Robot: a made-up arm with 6 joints.
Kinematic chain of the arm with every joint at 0, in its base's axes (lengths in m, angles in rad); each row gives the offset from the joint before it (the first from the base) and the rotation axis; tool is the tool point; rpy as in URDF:
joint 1: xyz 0 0 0.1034 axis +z
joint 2: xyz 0 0 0 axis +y
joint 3: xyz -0.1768 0 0.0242 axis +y
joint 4: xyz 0.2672 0 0.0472 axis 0.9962 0 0.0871
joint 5: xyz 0 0 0 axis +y
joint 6: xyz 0.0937 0 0.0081 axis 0.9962 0 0.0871
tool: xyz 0 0 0 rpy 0 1.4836 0
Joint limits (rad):
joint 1: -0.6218..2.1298
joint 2: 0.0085..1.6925
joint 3: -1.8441..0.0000
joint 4: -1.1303..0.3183
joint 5: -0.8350..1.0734
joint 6: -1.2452..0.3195
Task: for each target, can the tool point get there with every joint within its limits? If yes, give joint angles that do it. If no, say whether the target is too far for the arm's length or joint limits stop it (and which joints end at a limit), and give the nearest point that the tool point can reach.
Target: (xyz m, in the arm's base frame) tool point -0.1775 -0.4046 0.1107
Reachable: no: joint limits stop it (at a limit: joint 2, joint 3, joint 5) | nearest point -0.1524 -0.3473 0.4099 | short by 0.306 m
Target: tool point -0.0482 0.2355 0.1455
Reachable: yes | joints 1.8752 0.8007 -0.4085 -0.9608 0.3238 -0.1042
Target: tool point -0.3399 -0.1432 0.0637
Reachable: no: joint limits stop it (at a limit: joint 1, joint 3, joint 4, joint 5) | nearest point -0.1346 0.0963 0.0002 | short by 0.322 m
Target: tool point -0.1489 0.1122 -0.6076
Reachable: no: too far | nearest point -0.0605 0.0778 -0.0851 | short by 0.531 m
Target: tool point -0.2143 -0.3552 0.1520
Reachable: no: joint limits stop it (at a limit: joint 2, joint 3, joint 5) | nearest point -0.1959 -0.3247 0.4099 | short by 0.260 m
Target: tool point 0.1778 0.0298 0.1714
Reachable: yes | joints 0.1839 0.2135 -0.2356 -0.0594 0.6230 0.0879
